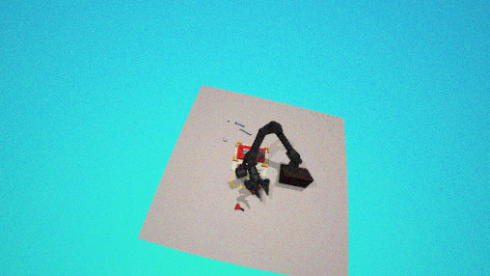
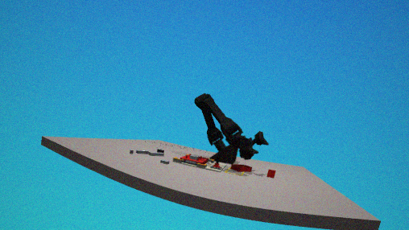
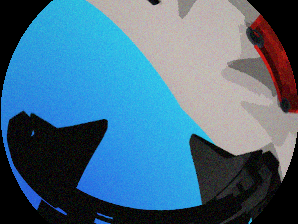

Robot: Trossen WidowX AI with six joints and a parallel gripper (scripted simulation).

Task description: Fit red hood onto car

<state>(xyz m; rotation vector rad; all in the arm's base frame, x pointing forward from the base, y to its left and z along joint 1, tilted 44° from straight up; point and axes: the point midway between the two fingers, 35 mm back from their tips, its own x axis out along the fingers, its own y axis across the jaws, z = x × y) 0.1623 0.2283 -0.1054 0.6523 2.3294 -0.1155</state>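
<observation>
Right now my gripper tip is 120 mm above the red hood, 90 mm to the left of it and 80 mm short of it. The rest, counted from my gripper tip: white jig: 290 mm to the right, 160 mm ahead, 120 mm below.
</observation>
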